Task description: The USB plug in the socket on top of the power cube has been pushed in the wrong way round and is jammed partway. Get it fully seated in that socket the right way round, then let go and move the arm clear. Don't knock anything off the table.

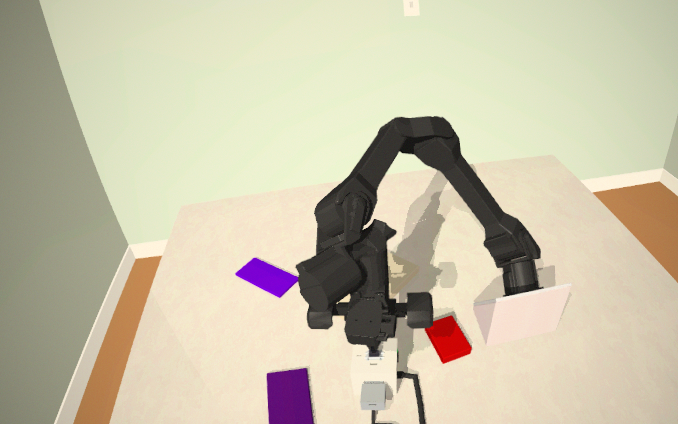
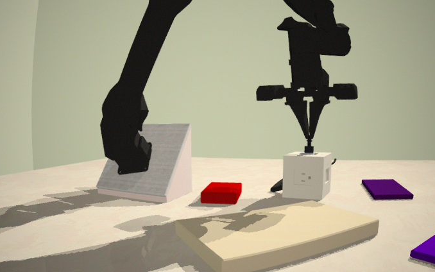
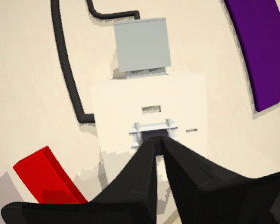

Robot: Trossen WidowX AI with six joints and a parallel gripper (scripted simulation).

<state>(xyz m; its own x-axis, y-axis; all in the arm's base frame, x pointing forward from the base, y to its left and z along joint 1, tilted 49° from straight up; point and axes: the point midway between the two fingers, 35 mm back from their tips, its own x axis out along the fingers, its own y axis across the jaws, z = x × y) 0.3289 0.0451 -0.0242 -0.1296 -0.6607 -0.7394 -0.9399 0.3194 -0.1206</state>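
Right now my gripper tip is 10 mm above the USB plug. Also, from my gripper tip: socket 30 mm below; cream board 250 mm to the right, 90 mm below, 40 mm behind; red block 160 mm behind, 90 mm below, 40 mm to the right.
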